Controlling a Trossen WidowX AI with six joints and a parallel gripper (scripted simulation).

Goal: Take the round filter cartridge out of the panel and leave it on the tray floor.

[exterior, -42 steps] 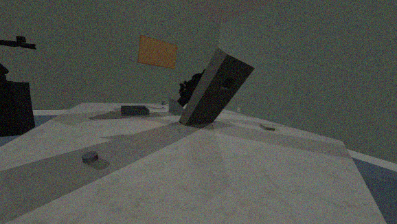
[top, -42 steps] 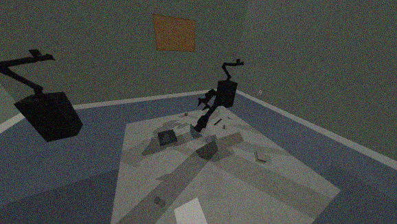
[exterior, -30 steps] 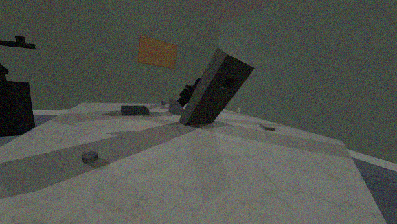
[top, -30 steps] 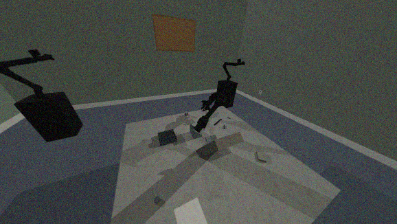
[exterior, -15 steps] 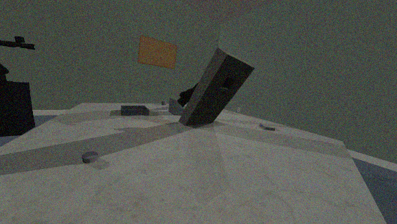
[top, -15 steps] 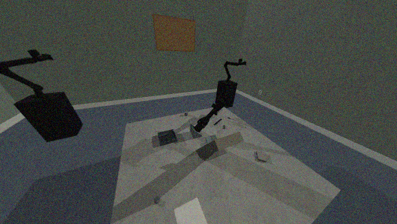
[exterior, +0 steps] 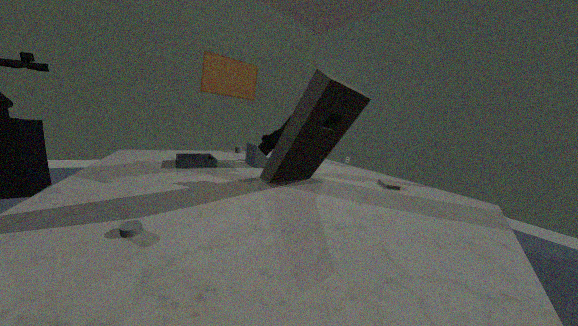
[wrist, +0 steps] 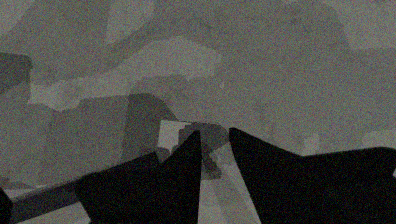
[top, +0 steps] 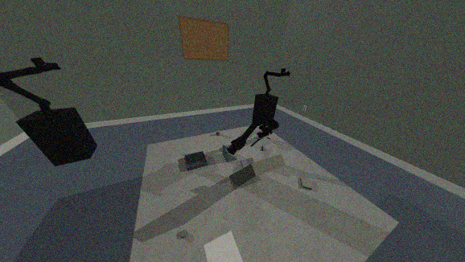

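Right now my gripper tip is 500 mm short of the round filter cartridge, 480 mm to the left of it and 230 mm below it. Round my gripper tip: service panel (480 mm to the right, 460 mm ahead, 160 mm above); then flat piece (610 mm ahead, 110 mm to the right); then dark square tray (730 mm to the right, 60 mm ahead, 10 mm above).
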